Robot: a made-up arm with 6 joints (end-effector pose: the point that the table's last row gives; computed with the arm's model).
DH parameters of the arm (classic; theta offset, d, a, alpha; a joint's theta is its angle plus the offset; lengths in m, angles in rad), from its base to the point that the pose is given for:
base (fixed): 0.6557 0 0.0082 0
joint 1: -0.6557 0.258 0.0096 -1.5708
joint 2: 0.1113 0 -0.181 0
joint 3: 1.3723 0 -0.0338 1.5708
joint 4: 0 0.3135 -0.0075 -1.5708
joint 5: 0 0.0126 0.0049 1.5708
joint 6: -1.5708 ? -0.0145 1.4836
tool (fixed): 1.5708 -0.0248 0 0
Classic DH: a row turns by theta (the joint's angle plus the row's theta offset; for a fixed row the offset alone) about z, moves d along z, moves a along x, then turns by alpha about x.
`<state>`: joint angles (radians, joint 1 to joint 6).
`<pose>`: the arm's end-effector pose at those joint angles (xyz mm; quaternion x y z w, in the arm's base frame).
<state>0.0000 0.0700 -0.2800 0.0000 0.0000 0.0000</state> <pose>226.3 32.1 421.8 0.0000 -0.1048 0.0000 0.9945</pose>
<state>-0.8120 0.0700 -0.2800 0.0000 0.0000 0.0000</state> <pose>177.4 -135.9 421.8 -0.0414 -0.0963 -0.3928 0.9136</pose>
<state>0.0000 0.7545 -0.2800 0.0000 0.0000 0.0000</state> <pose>282.5 32.1 252.0 0.0000 0.2350 0.0000 0.9720</pose>
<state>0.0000 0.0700 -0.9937 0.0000 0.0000 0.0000</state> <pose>45.7 32.1 643.9 0.0000 -0.4456 0.0000 0.8952</pose>
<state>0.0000 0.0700 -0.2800 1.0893 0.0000 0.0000</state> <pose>215.8 37.1 456.1 0.5086 -0.0896 0.0990 0.8506</pose>
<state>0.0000 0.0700 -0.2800 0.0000 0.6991 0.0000</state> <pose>202.6 32.1 357.1 0.0000 0.2421 0.0000 0.9702</pose>
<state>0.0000 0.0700 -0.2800 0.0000 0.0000 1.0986</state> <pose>218.6 46.2 447.0 0.5125 -0.0894 0.0997 0.8482</pose>
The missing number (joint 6, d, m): 0.0983
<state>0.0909 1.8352 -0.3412 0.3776 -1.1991 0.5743</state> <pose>271.2 31.2 87.9 0.3286 0.1016 -0.1461 0.9276</pose>
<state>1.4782 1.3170 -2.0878 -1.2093 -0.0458 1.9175</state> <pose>-9.2 247.2 756.3 0.4580 -0.0598 0.7170 0.5221</pose>
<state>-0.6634 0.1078 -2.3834 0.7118 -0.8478 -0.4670</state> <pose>-415.1 300.7 518.2 -0.0751 -0.9944 0.0032 0.0743</pose>
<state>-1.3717 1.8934 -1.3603 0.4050 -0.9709 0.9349</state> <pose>106.2 -462.1 374.2 0.2756 -0.5509 -0.4815 0.6235</pose>
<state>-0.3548 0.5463 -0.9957 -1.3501 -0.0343 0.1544</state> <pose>208.7 -79.7 578.7 -0.5654 -0.0981 -0.3007 0.7618</pose>
